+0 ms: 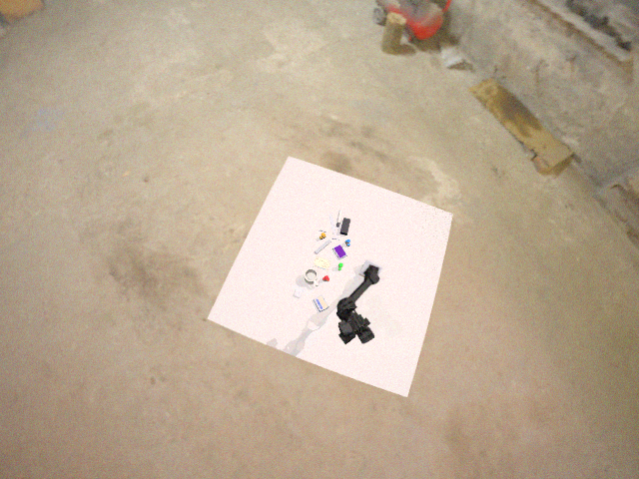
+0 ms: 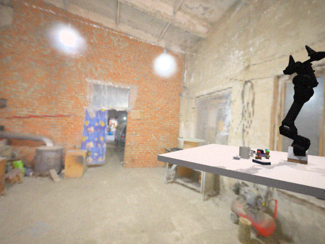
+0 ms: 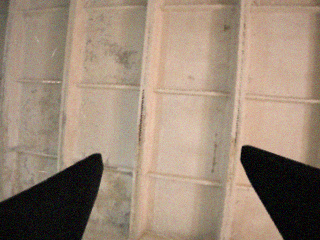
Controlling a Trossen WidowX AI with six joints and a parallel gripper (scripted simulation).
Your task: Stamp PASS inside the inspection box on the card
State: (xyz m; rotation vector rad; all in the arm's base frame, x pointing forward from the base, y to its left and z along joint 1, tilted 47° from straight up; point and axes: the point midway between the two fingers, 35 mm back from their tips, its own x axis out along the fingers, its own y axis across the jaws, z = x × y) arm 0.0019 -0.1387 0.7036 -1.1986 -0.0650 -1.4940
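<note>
Now: the pass stamp 13 cm ahead of my gripper tip, 38 cm to the right of it and 67 cm below it. The rest, counted from my gripper tip: cream card: 25 cm ahead, 36 cm to the right, 69 cm below; grey mug: 27 cm ahead, 23 cm to the right, 65 cm below; red stamp: 19 cm ahead, 27 cm to the right, 67 cm below.
</note>
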